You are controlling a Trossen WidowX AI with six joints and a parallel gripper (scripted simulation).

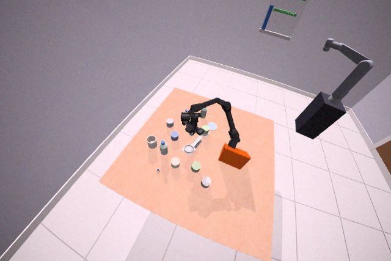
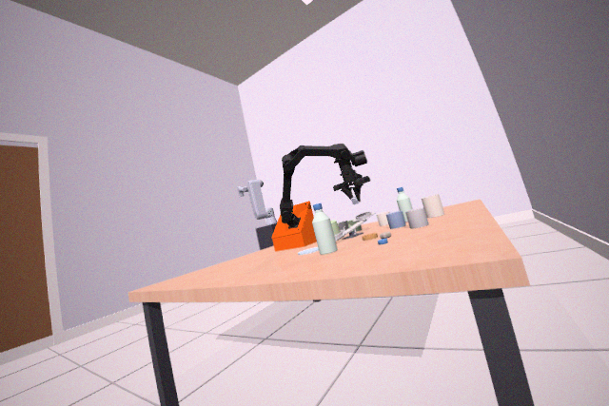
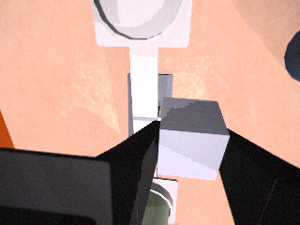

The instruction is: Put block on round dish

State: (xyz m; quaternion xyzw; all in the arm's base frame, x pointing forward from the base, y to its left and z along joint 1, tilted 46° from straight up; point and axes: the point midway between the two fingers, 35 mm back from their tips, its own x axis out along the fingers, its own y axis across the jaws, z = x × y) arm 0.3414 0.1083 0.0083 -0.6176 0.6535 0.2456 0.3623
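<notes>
The flat white round dish is 290 mm to the right of my gripper tip, 150 mm below it and 100 mm behind it. From my gripper tip the other things lie so: pale green cup (210 mm to the left, 150 mm behind, 120 mm below); blue cup (140 mm ahead, 120 mm below, 30 mm to the left); grey balance (120 mm below, 50 mm behind, 30 mm to the right).
</notes>
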